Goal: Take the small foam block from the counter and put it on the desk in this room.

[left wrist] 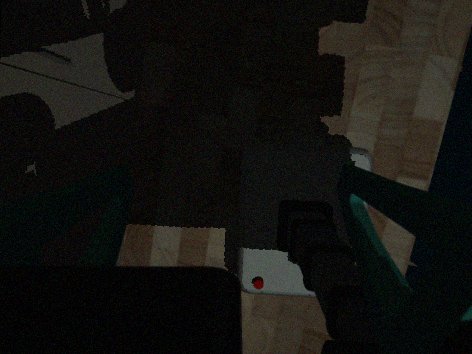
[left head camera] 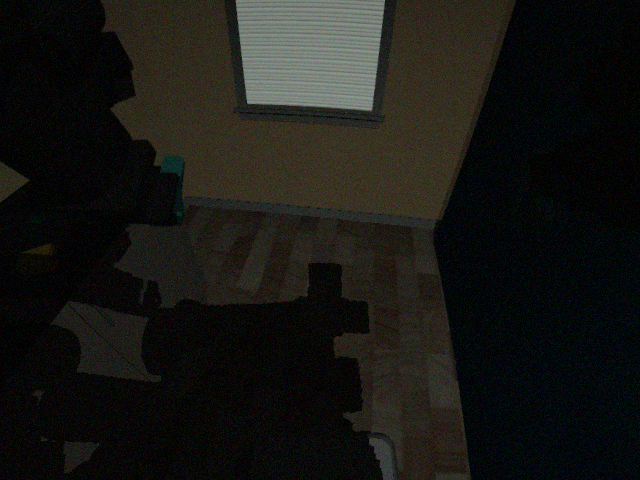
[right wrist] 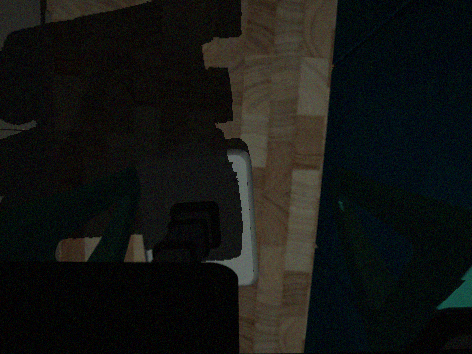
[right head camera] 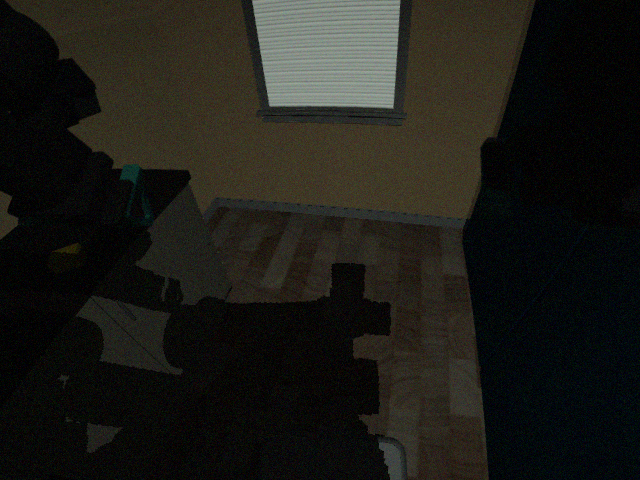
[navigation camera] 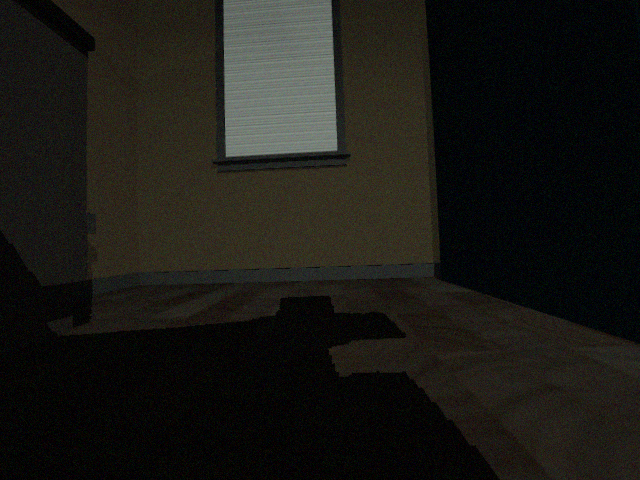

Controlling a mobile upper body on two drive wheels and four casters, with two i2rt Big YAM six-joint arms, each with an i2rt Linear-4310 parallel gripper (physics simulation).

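Frame: origin at the left arm's base, x right, y back, z down, level; centimetres.
Seen in the pictures: left gripper, fingertip midpoint: [left wrist: 235, 175] [left head camera: 141, 218] [right head camera: 119, 220]; right gripper, fingertip midpoint: [left head camera: 544, 219] [right wrist: 234, 177] [right head camera: 522, 217].
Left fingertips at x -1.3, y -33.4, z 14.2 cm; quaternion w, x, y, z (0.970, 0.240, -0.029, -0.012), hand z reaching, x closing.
Observation:
A point is followed by its place in that frame.
The views are very dark. My left gripper [left wrist: 235, 175] @(x -1.3, y -33.4, z 14.2 cm) is open, with no object seen between its green fingers. One teal finger shows at the left in both head views, by a piece of furniture with a dark top [right head camera: 168, 179] @(x -45.6, y -99.9, z 50.0 cm) and a grey side [left head camera: 160, 258] @(x -44.6, y -84.8, z 79.3 cm) [navigation camera: 41, 134] @(x -43.3, y -95.2, z 86.3 cm). I cannot tell whether it is the desk or the counter. A small yellow thing [left head camera: 43, 252] @(x -55.5, y -55.7, z 45.5 cm) [right head camera: 67, 251] @(x -56.7, y -55.6, z 45.5 cm) shows at the left, below that finger; its shape and kind are unclear. My right gripper [right wrist: 234, 177] @(x 45.2, y -33.8, z 13.6 cm) is open, with no object seen between its fingers. I cannot make out the foam block.
A tall dark blue surface [left head camera: 537, 351] @(x 89.9, y -44.8, z 76.6 cm) [right head camera: 558, 351] @(x 90.3, y -47.9, z 76.2 cm) [right wrist: 400, 100] @(x 89.7, y -43.5, z 76.3 cm) [navigation camera: 532, 155] @(x 96.4, y -96.8, z 91.9 cm) stands along the right side. A yellowish wall [left head camera: 310, 165] @(x 13.2, y -187.5, z 96.7 cm) [navigation camera: 284, 217] @(x 12.8, y -187.6, z 98.4 cm) with a blind-covered window [left head camera: 310, 51] @(x 13.1, y -187.0, z 24.4 cm) [navigation camera: 279, 77] @(x 12.3, y -187.1, z 2.2 cm) is ahead. Wood flooring [left head camera: 403, 330] [navigation camera: 516, 361] carries my dark shadow. My white base [left wrist: 272, 270] @(x 11.1, y 19.8, z 115.0 cm) [right wrist: 246, 270] @(x 43.2, y 22.9, z 115.0 cm) shows below.

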